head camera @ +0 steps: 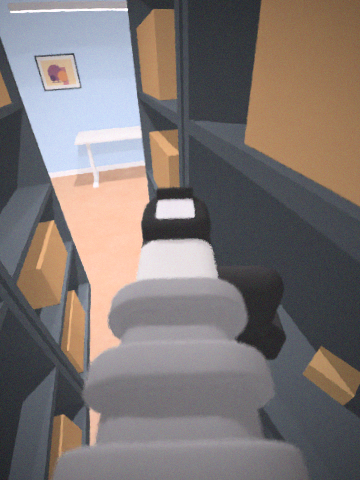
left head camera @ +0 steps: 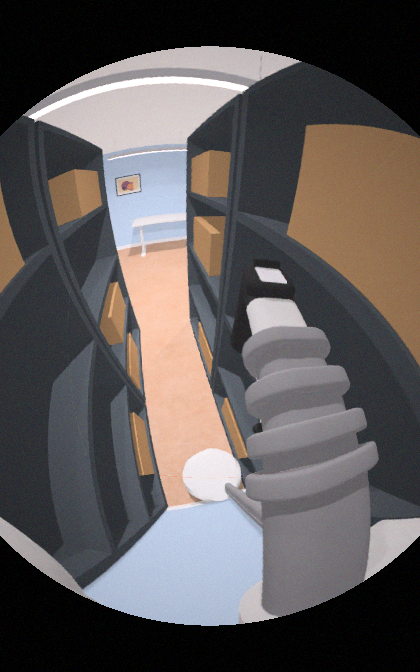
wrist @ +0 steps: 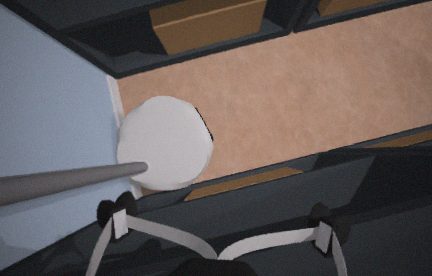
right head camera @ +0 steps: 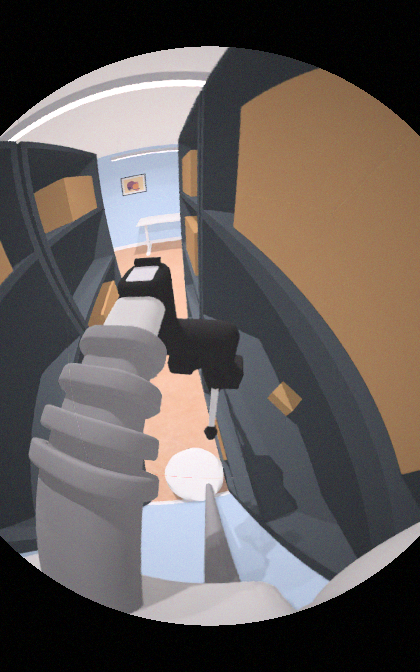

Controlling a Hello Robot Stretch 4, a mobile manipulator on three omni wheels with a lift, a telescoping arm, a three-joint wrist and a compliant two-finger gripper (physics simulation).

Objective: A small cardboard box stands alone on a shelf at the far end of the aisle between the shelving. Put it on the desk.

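Frame: origin at the robot's base, x left, y back, z up, level; centimetres.
Seen in the pictures: gripper, fingertip midpoint: [wrist: 221,214]; robot's base at its link origin: [wrist: 171,144].
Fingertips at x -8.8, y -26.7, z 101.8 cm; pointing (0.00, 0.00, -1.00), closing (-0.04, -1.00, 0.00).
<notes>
Offsets run from my fingertips to a thing's top centre. "pt": to the spot under its first point. Level surfaces: height alone.
A small cardboard box {dx -23.8, dy -2.7, dz -0.6 cm} [head camera: 332,376] [right head camera: 285,398] stands alone on a dark shelf {dz -5.5 cm} [head camera: 305,425] [right head camera: 252,360] on the right, and does not show in the wrist view. My gripper [wrist: 221,214] is open and empty in the wrist view, its two fingertips wide apart. In the right head view it hangs from the black wrist, left of the small box and apart from it, with one finger showing. In the head view the arm and wrist hide the fingers. The white desk {dz -32.6 cm} [head camera: 107,136] [left head camera: 160,220] [right head camera: 159,220] stands far off against the blue wall, beyond the open end of the aisle.
Dark shelving with larger cardboard boxes [head camera: 44,265] [left head camera: 210,174] [wrist: 212,27] lines both sides of the narrow aisle. A very large box {pt dx -5.6, dy -10.0, dz +48.1 cm} [head camera: 310,95] [right head camera: 325,250] is on the shelf above the small one. My round white base [left head camera: 211,475] [right head camera: 194,474] [wrist: 165,142] stands between the shelving.
</notes>
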